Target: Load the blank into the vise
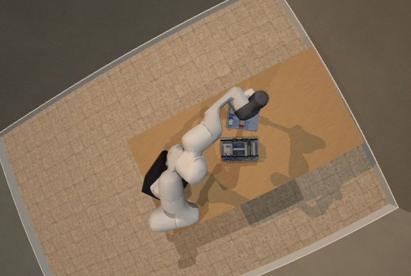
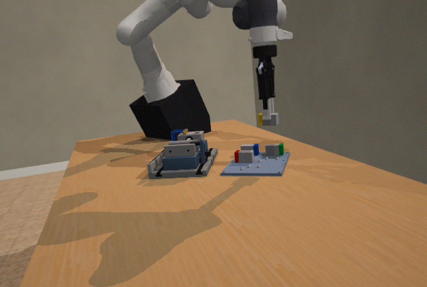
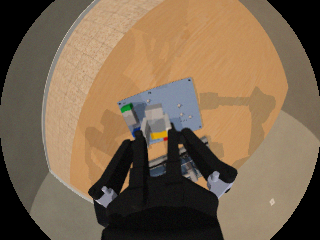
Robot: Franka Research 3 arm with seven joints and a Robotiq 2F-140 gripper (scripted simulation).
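Now: the yellow-ended blank 40 mm below my hand. From my hand the other things lie so: infeed plate: 30 mm behind, 40 mm to the right, 180 mm below; then red-ended blank: 60 mm behind, 70 mm to the right, 160 mm below; then green-ended blank: 60 mm behind, 60 mm to the left, 160 mm below.
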